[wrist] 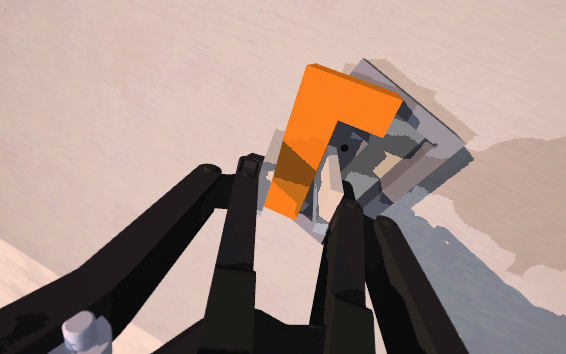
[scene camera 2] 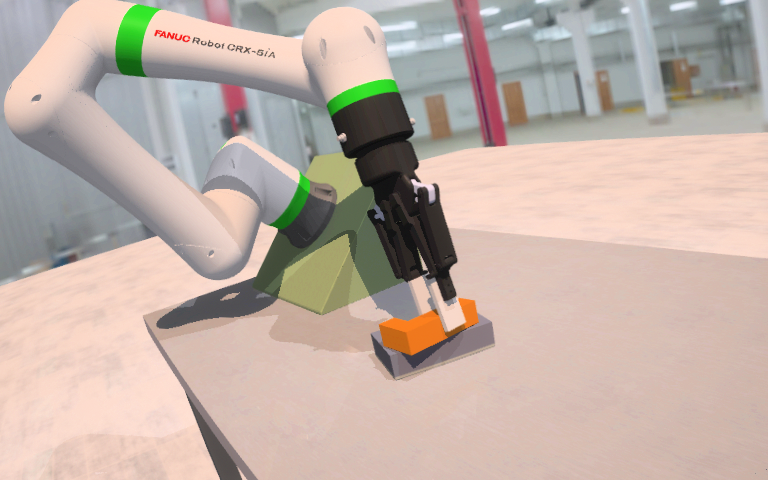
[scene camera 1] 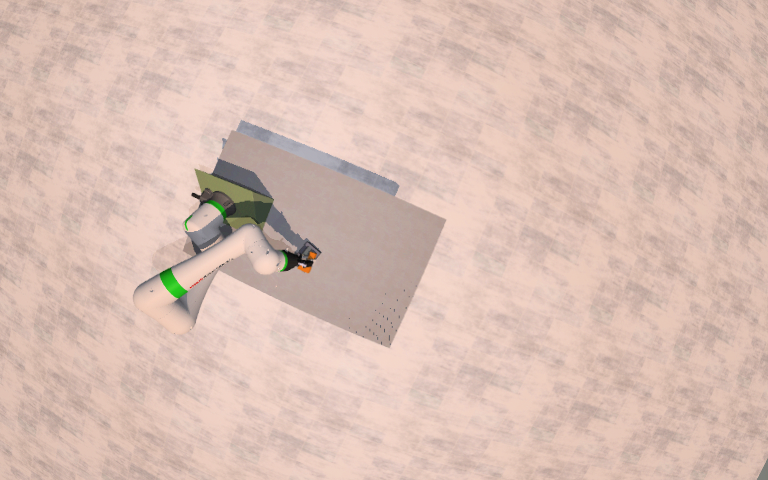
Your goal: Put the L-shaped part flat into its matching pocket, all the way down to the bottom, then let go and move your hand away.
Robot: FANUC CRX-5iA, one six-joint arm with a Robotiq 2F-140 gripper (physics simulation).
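Frame: origin at the arm's base, x ahead, y left, z up, level; millimetres.
Seen in the pictures: gripper, between the fingertips: [wrist: 300, 155] [scene camera 2: 445, 327] [scene camera 1: 311, 260]; arm's base, origin of its link: [scene camera 2: 314, 216] [scene camera 1: 224, 202].
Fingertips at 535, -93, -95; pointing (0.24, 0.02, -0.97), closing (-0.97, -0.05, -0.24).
Note:
Pixels of each thing's top centre, then the offset from my fingertips to it, as dx, dy, dz. Level surfaces: height alone.
- orange L-shaped part, centre of its top: [wrist: 318, 162] [scene camera 2: 427, 311] [scene camera 1: 306, 261] -17, -11, +24
- grey block with the pocket, centre of its top: [wrist: 344, 172] [scene camera 2: 429, 327] [scene camera 1: 305, 257] -37, +0, -8
- grey-brown table, height of its surface: dz -45
The orange L-shaped part [scene camera 1: 304, 268] [scene camera 2: 419, 333] [wrist: 317, 110] is between the fingers of my gripper [scene camera 2: 434, 308] [wrist: 300, 155], which is shut on its long arm. The part lies above the grey block with the pocket [scene camera 2: 436, 359] [wrist: 435, 120], turned relative to the block's walls. In scene camera 2 one end of the part sticks out over the near wall, above the rim. In the wrist view the pocket's inside, with a small dark round hole, shows beside the part. Whether the part touches the rim is hard to tell.
The block stands on the grey-brown table [scene camera 1: 362, 243] [scene camera 2: 594, 367]. The green angled stand [scene camera 1: 243, 198] [scene camera 2: 314, 291] under the robot's base is behind the block in scene camera 2. A grey strip [scene camera 1: 317, 155] runs along the table's upper edge in scene camera 1.

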